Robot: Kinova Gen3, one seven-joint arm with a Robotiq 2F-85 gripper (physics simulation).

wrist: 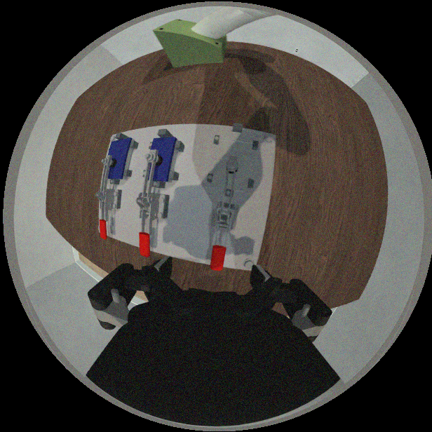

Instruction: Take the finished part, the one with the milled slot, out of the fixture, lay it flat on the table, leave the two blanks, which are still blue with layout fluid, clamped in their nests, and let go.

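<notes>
The pale fixture plate lies on the table. Two blue blanks sit in the left and middle nests under their clamps. The right nest lies in shadow, with short posts around it. The finished part there is pale like the plate and hard to tell from it; its slot cannot be made out. The right clamp's arm reaches over that nest, and its red handle points toward my gripper. My gripper is open and empty, in front of the plate's near edge in this view.
The brown wooden table extends on both sides of the plate. A green block with a pale tube stands at the back. Red handles of the other clamps stick out near the plate's front edge.
</notes>
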